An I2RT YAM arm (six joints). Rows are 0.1 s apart.
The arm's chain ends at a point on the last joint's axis. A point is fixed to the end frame.
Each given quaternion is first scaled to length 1.
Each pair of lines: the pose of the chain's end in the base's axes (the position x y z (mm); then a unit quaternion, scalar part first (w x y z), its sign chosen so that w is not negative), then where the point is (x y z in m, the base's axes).
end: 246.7, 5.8, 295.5, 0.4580, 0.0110, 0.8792, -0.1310
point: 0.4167 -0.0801 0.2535
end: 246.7, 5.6, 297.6, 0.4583, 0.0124, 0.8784, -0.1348
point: 0.4162 -0.0815 0.2563
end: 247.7, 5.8, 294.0, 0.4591, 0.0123, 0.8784, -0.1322
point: 0.4175 -0.0807 0.2526
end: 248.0, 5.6, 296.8, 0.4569, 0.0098, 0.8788, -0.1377
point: 0.4175 -0.0816 0.2555
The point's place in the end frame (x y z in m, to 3 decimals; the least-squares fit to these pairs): -0.056 -0.050 0.180
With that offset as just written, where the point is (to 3 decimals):
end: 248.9, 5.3, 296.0, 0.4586, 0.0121, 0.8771, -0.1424
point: 0.418 -0.083 0.256
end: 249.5, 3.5, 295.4, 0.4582, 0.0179, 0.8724, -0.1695
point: 0.415 -0.093 0.260
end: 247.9, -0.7, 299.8, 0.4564, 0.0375, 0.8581, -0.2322
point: 0.404 -0.115 0.277
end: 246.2, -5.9, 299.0, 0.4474, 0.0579, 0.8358, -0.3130
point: 0.389 -0.139 0.294
